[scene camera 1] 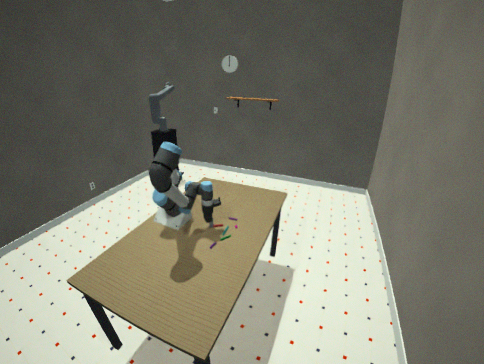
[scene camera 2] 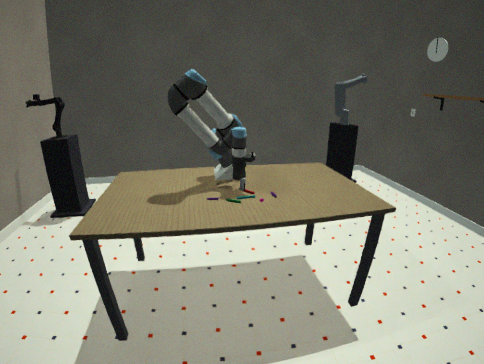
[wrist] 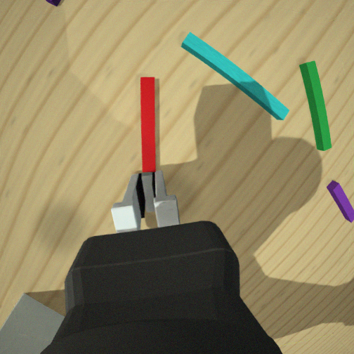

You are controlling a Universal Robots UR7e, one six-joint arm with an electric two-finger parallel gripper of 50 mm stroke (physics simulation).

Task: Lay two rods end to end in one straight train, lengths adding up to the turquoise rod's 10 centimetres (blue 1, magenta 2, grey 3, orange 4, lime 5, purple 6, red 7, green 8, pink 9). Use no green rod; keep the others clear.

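Pixels of known places: gripper, fingertip midpoint: [scene camera 1: 211,226] [scene camera 2: 242,189]; arm's base at its link origin: [scene camera 1: 175,206] [scene camera 2: 231,159].
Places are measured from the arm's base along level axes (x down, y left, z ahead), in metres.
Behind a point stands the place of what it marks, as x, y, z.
My gripper [scene camera 1: 211,224] {0.097, 0.001, 0.296} [scene camera 2: 242,187] {0.097, 0.001, 0.296} [wrist: 148,185] points down at the table and is shut on the grey rod [wrist: 148,192], which lies lengthwise between the fingers. The red rod [scene camera 1: 218,225] {0.095, 0.024, 0.337} [scene camera 2: 249,191] {0.094, 0.027, 0.342} [wrist: 148,125] lies straight ahead of the fingertips, roughly in line with the grey rod. Their facing ends look touching or nearly so in the wrist view; the fingertips partly hide the joint. The turquoise rod [scene camera 1: 226,230] {0.099, -0.006, 0.411} [scene camera 2: 246,197] {0.098, -0.008, 0.409} [wrist: 240,79] lies slanted, apart from the red rod.
The green rod [scene camera 1: 225,238] {0.099, -0.091, 0.437} [scene camera 2: 233,200] {0.095, -0.085, 0.439} [wrist: 316,107] lies beyond the turquoise rod. One purple rod [scene camera 1: 213,245] {0.098, -0.186, 0.392} [scene camera 2: 213,199] {0.100, -0.181, 0.394} [wrist: 341,201] lies near the green rod. Another purple rod [scene camera 1: 233,218] {0.094, 0.146, 0.408} [scene camera 2: 273,194] {0.097, 0.145, 0.407} [wrist: 55,2] and a magenta rod [scene camera 1: 236,226] {0.096, 0.060, 0.461} [scene camera 2: 261,200] {0.098, 0.057, 0.465} lie on the opposite side.
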